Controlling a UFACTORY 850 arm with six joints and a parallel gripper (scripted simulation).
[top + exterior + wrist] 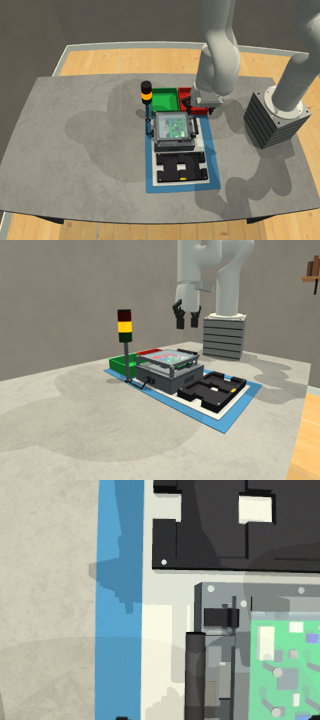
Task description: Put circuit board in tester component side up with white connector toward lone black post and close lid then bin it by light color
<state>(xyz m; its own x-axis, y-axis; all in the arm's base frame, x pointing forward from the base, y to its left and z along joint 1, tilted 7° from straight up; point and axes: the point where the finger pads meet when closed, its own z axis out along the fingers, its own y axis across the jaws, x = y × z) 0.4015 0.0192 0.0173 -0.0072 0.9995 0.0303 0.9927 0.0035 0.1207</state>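
The black latch block is 20 mm ahead of my hand, 60 mm to the left of it and 110 mm below it. Round my hand: tester bed: 90 mm ahead, 10 mm to the left, 130 mm below; tester lid: 90 mm ahead, 110 mm below; green circuit board: 80 mm ahead, 120 mm below.
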